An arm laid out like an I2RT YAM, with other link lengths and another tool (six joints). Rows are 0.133 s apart.
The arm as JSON. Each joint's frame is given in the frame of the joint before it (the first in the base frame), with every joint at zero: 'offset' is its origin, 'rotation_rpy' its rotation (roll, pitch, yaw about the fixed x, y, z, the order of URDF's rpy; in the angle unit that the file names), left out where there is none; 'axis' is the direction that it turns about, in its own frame. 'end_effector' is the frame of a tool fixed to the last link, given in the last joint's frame.
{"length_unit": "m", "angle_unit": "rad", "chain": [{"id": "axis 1", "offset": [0.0, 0.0, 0.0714], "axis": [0.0, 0.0, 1.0]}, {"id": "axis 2", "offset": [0.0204, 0.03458, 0.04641], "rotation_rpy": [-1.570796, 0.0, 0.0], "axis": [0.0, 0.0, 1.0]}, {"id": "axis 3", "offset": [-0.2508, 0.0, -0.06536], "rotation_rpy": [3.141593, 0.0, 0.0], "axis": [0.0, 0.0, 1.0]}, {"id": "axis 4", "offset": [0.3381, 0.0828, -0.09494], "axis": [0.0, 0.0, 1.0]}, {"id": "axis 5", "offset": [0.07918, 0.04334, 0.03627], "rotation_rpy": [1.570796, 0.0, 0.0], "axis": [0.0, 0.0, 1.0]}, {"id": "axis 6", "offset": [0.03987, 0.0, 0.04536], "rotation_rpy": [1.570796, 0.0, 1.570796], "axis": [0.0, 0.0, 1.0]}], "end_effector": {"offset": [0.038, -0.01, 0.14], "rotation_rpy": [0.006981, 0.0, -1.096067]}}
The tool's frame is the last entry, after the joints.
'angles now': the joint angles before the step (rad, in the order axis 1, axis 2, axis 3, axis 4, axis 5, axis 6). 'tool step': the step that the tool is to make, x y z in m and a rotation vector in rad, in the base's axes. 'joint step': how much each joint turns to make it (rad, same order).
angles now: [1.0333, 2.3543, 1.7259, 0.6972, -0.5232, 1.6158]
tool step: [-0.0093, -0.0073, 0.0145, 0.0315, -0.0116, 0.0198]
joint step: [0.0015, -0.0485, -0.0569, 0.0459, -0.0177, 0.0089]
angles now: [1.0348, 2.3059, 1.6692, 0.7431, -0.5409, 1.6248]
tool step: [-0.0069, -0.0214, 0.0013, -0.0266, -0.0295, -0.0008]
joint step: [-0.0070, -0.0980, -0.1207, -0.0082, -0.0097, -0.0448]
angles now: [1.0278, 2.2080, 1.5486, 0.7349, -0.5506, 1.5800]
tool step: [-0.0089, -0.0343, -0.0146, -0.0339, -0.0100, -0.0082]
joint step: [-0.0151, -0.1149, -0.1827, 0.0281, -0.0083, -0.0304]
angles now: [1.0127, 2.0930, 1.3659, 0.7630, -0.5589, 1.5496]
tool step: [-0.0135, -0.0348, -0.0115, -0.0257, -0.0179, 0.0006]
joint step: [-0.0123, -0.1176, -0.1765, 0.0286, -0.0135, -0.0339]
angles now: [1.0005, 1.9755, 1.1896, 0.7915, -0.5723, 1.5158]
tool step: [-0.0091, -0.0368, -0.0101, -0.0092, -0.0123, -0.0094]
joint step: [-0.0221, -0.1103, -0.1693, 0.0480, -0.0127, -0.0183]
